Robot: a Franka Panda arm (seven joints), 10 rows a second.
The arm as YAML. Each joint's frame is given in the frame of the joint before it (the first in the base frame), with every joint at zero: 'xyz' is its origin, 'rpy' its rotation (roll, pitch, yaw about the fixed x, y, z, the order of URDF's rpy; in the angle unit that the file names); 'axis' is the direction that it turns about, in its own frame. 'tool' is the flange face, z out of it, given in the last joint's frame.
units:
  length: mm
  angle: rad
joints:
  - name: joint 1
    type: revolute
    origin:
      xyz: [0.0, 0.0, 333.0]
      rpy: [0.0, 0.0, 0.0]
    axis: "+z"
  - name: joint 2
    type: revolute
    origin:
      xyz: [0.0, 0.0, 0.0]
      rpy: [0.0, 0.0, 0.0]
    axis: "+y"
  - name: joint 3
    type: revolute
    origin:
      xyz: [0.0, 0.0, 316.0]
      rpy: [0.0, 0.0, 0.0]
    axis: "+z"
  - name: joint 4
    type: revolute
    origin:
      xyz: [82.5, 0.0, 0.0]
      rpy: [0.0, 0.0, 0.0]
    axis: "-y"
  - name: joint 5
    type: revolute
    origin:
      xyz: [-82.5, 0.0, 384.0]
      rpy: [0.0, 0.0, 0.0]
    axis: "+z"
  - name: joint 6
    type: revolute
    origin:
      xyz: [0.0, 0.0, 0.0]
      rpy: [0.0, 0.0, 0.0]
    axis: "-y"
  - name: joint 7
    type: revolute
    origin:
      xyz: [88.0, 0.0, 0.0]
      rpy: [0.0, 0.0, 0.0]
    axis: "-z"
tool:
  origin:
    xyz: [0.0, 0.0, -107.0]
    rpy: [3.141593, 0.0, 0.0]
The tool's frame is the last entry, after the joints.
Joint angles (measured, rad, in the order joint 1, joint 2, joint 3, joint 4, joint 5, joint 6, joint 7), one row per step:
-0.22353, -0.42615, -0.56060, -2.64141, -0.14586, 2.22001, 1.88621
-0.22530, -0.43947, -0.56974, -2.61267, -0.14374, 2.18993, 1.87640
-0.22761, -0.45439, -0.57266, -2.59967, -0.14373, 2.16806, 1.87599
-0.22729, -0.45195, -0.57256, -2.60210, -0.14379, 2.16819, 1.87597
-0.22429, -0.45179, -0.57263, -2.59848, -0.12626, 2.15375, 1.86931
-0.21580, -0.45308, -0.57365, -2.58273, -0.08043, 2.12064, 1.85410
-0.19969, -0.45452, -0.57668, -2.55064, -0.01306, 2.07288, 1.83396
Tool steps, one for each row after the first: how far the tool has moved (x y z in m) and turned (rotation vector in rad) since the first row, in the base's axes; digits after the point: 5 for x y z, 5 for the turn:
-0.00143, -0.00826, 0.01327, 0.00095, -0.01267, -0.00468
-0.00349, -0.01134, 0.02171, 0.00355, -0.01968, -0.00964
-0.00357, -0.01062, 0.01988, 0.00554, -0.01563, -0.00864
-0.00298, -0.00910, 0.02025, 0.02371, -0.01535, -0.00843
-0.00024, -0.00694, 0.02493, 0.06483, -0.02516, -0.01095
0.00591, -0.00488, 0.03582, 0.12116, -0.04853, -0.01322

